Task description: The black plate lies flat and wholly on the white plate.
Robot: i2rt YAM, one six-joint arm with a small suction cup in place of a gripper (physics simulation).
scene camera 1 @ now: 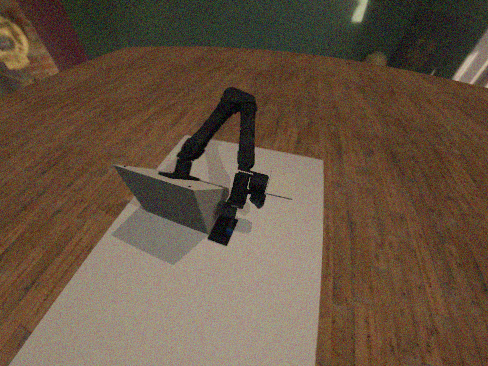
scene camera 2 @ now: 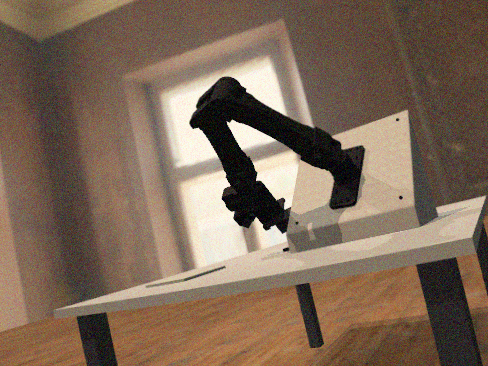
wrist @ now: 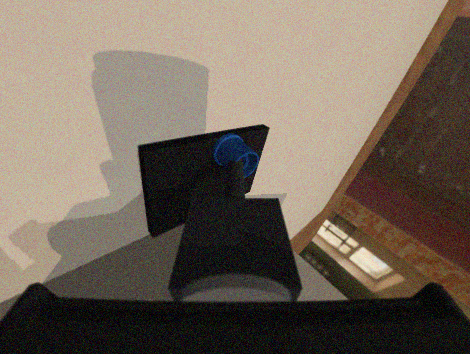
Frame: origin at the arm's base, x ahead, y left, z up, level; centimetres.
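Seen in the pictures: hand, its tool point: (scene camera 1: 228, 233) (wrist: 235, 147); arm's base, origin of its link: (scene camera 1: 180, 177) (scene camera 2: 348, 177).
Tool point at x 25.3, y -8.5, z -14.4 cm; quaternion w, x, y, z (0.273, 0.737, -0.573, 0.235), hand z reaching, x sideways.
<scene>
Offsets run from my tool point to a thing's top centre. Level surfaces: height alone.
The black plate {dx -3.2, dy +1.4, dz -0.2 cm} (scene camera 1: 221, 232) (wrist: 170, 178) is a small flat square, lying low on the white table top right by the grey wedge's corner. In scene camera 2 only a dark sliver of it (scene camera 2: 285, 248) shows. My blue suction cup (scene camera 1: 229, 230) (wrist: 232, 151) sits on the plate's upper face near one edge, with its stem tilted. A thin flat slab, which I take for the white plate {dx +12.5, dy +35.9, dz -0.5 cm} (scene camera 2: 185, 277), lies far off toward the table's other end. I cannot make it out against the white top in scene camera 1.
The arm's base is bolted to a grey wedge-shaped mount (scene camera 1: 173, 197) (scene camera 2: 388, 157) beside the black plate. The white table {dz -1.2 cm} (scene camera 1: 197, 307) (scene camera 2: 354, 252) stands on dark legs over a wooden floor (scene camera 1: 393, 197). The table's edge runs close on the right in the wrist view.
</scene>
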